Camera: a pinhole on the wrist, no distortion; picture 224 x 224 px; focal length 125.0 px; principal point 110.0 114.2 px. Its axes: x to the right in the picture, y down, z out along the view. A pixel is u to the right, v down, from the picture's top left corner.
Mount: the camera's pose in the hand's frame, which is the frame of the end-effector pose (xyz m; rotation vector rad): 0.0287 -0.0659 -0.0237 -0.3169 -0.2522 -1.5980
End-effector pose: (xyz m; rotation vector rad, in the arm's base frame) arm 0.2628 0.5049 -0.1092 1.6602 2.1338 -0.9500
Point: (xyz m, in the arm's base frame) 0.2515 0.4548 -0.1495
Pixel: 78.7 58.2
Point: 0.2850 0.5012 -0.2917
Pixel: 58.9 148.0
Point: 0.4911 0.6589 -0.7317
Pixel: 23.7 195.9
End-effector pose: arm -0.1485 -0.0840 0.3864 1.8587 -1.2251 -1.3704
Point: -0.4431 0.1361 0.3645
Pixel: 139.9 14.8
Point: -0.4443 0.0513 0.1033
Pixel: 205.4 96.5
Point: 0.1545 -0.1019 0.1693
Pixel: behind the camera
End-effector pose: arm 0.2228 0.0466 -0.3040 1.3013 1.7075 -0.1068
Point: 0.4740 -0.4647 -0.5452
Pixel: 176.1 60.6
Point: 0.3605 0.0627 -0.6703
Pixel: 143.5 213.0
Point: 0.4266 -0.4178 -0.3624
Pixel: 162.4 13.7
